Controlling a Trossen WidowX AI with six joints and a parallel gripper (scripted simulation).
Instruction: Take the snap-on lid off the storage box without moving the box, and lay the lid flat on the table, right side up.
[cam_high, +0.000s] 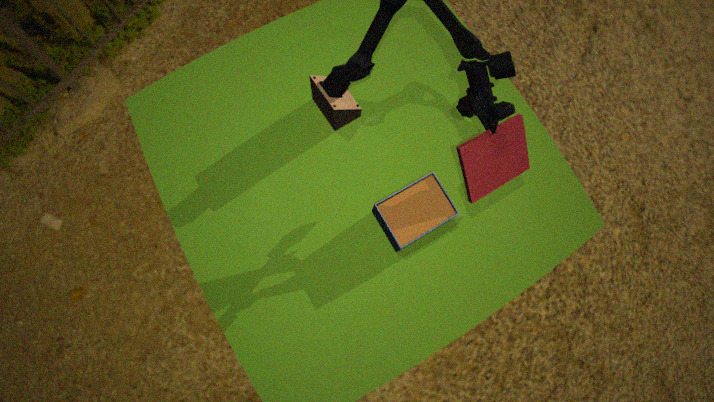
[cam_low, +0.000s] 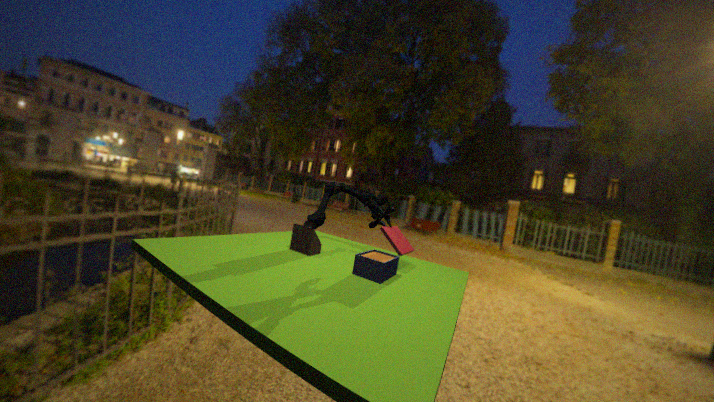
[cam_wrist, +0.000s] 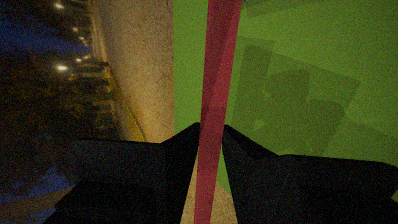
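Right now my gripper tip is 7 cm short of the red lid, 1 cm to the left of it and 5 cm above it. Also, from my gripper tip: storage box (6 cm ahead, 28 cm to the right, 16 cm below).
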